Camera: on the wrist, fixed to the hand. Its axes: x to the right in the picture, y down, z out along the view.
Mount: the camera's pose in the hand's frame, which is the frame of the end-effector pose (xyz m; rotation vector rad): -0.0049 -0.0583 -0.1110 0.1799 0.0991 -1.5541
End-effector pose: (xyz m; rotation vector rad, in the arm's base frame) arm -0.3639 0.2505 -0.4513 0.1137 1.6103 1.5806
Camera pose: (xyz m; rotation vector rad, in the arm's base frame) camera -0.4002 0.1500 -0.5170 -0.9144 1.2383 0.2195
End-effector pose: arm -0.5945 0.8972 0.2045 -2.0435 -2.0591 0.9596
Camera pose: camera -0.5919 0.9384 0.3230 -0.0327 -2.3938 0.5660
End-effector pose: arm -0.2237 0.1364 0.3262 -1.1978 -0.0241 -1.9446
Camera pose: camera -0.3419 0.1320 0.2843 0.7314 1.0708 2.3929
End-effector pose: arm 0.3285 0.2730 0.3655 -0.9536 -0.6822 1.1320
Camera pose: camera 0.4465 0.2303 0.3674 -0.1150 -0.9190 -0.2421
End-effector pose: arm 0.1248 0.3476 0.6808 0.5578 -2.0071 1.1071
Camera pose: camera 0.2127 0.4111 0.7439 1.6678 -0.8187 0.2648
